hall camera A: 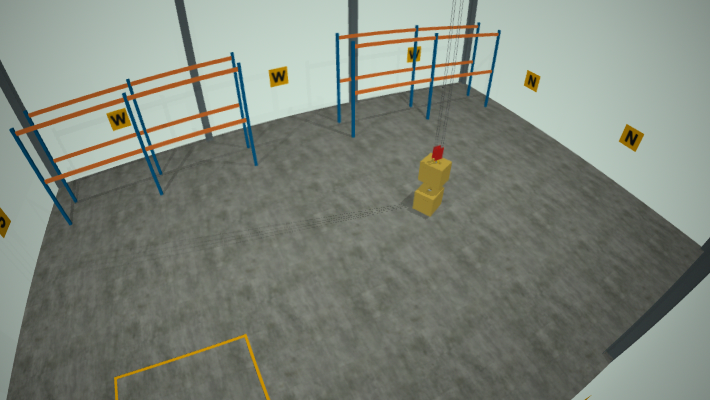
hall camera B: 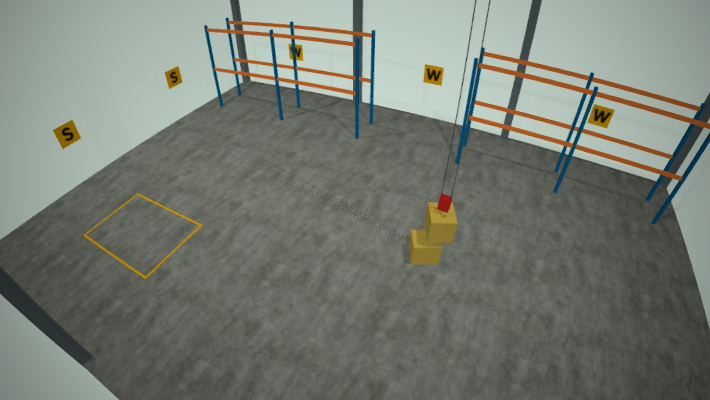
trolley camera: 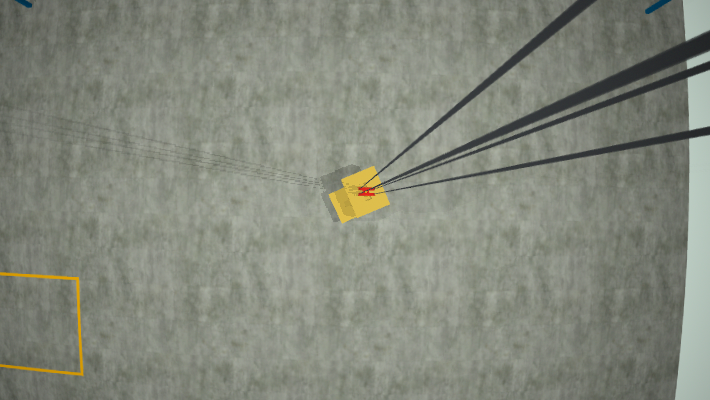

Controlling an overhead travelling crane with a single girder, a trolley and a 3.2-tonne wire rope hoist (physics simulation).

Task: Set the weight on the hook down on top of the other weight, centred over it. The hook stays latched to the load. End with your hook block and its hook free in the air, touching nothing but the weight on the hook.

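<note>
The weight on the hook, a yellow block [hall camera A: 434, 175] [hall camera B: 441, 231] [trolley camera: 367, 207], hangs level in the air, a little above the other weight. My hook [hall camera A: 436, 159] [hall camera B: 443, 214], under the red hook block [hall camera A: 438, 152] [hall camera B: 444, 203] [trolley camera: 366, 191], is latched to its top. The other weight, also yellow [hall camera A: 426, 202] [hall camera B: 425, 255] [trolley camera: 337, 202], stands on the floor. The hanging weight is off centre: to the right in both hall views, to the right and slightly up in the trolley view. It partly covers the lower weight's top. The exact gap is hard to tell.
A blue and orange rack [hall camera A: 253, 145] [hall camera B: 564, 170] and a second rack [hall camera A: 353, 115] [hall camera B: 357, 115] stand along the W wall, away from the weights. A yellow outlined rectangle [hall camera A: 180, 356] [hall camera B: 115, 256] [trolley camera: 80, 325] is marked on the floor.
</note>
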